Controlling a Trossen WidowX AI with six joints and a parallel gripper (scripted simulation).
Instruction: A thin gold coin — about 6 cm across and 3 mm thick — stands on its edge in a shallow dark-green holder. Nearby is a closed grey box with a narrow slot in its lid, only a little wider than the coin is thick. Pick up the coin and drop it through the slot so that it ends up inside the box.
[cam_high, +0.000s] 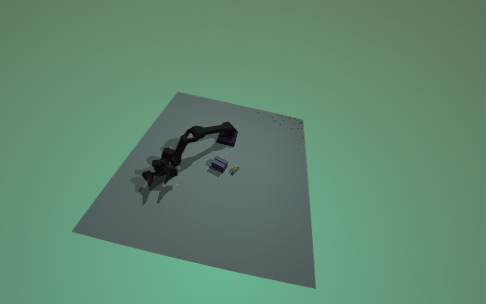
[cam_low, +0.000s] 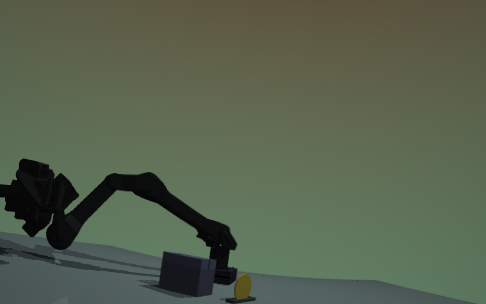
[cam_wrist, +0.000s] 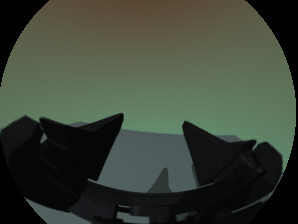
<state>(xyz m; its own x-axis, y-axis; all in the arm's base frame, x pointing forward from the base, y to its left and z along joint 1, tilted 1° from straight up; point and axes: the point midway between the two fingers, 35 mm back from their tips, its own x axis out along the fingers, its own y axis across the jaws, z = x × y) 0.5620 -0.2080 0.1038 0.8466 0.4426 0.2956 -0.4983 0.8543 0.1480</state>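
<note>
Now: the gold coin 35 cm to the left of my gripper tip, 33 cm behind it and 11 cm below it.
</note>
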